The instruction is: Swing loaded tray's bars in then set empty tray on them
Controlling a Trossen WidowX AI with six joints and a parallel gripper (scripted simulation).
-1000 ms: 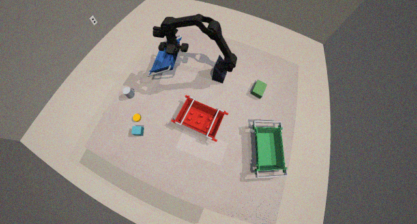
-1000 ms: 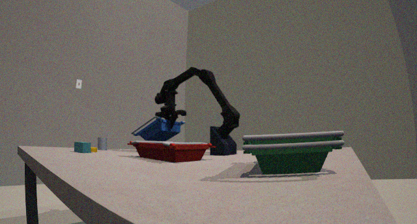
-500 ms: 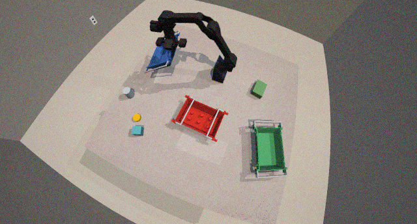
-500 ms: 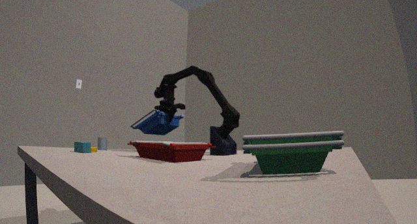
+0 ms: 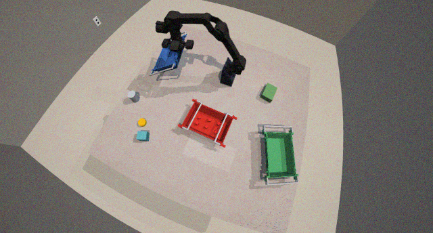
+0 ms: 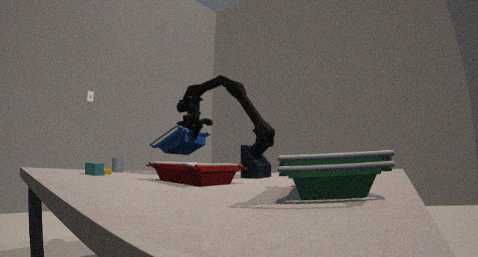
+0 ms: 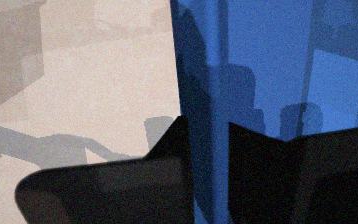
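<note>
My gripper tip is now 20 mm short of the blue tray and 70 mm to the left of it. Round my gripper tip: yellow disc: 460 mm ahead, 50 mm to the right, 170 mm below; then teal block: 540 mm ahead, 10 mm to the left, 150 mm below; then grey cylinder: 340 mm ahead, 200 mm to the right, 140 mm below.
</note>
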